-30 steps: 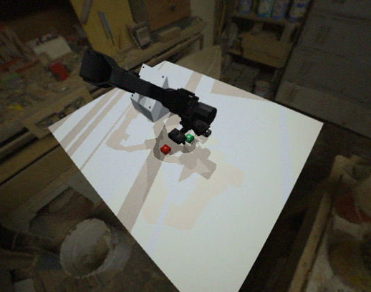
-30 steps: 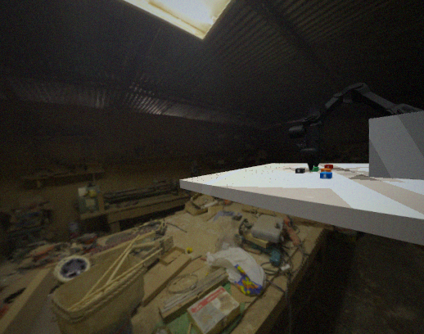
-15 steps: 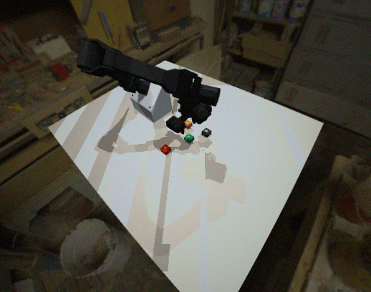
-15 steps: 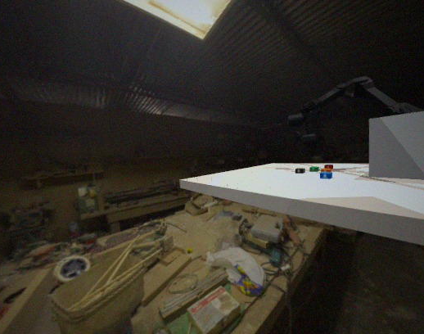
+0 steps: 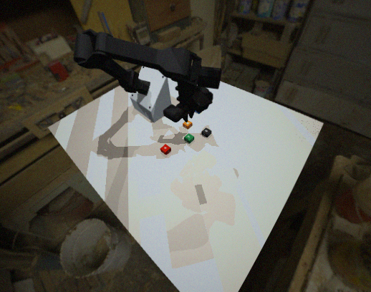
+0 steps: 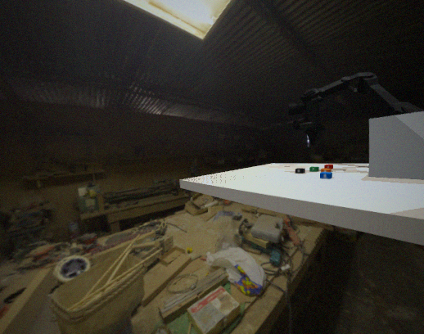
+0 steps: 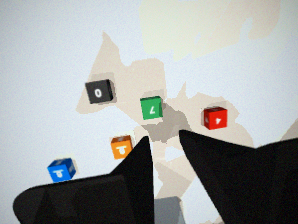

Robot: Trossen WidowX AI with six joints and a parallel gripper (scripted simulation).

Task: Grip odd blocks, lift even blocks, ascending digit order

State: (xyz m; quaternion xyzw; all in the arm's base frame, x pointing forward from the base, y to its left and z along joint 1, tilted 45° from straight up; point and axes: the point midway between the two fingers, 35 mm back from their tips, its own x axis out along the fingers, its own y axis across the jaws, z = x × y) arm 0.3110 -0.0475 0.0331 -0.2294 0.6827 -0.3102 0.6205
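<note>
My gripper tip is now 6 cm past the orange block, 7 cm to the right of it and 11 cm above it. Round my gripper tip: black block (4 cm ahead, 7 cm to the left, 11 cm below); then green block (11 cm below); then red block (5 cm behind, 11 cm to the right, 11 cm below).
</note>
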